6 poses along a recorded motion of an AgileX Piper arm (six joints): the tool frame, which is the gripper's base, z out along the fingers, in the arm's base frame.
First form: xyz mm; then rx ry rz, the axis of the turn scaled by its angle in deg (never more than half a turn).
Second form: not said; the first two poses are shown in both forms.
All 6 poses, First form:
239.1 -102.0 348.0 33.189 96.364 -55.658
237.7 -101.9 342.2 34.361 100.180 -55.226
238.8 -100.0 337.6 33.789 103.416 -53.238
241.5 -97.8 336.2 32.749 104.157 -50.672
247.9 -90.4 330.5 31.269 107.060 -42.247
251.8 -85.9 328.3 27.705 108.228 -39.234
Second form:
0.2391 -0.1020 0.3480 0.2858 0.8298 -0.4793 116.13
0.2377 -0.1019 0.3422 0.2877 0.8387 -0.4624 119.44
0.2388 -0.1000 0.3376 0.2790 0.8538 -0.4395 121.12
0.2415 -0.0978 0.3362 0.2721 0.8653 -0.4210 120.37
0.2479 -0.0904 0.3305 0.2622 0.8977 -0.3542 119.27
0.2518 -0.0859 0.3283 0.2340 0.9140 -0.3313 118.41

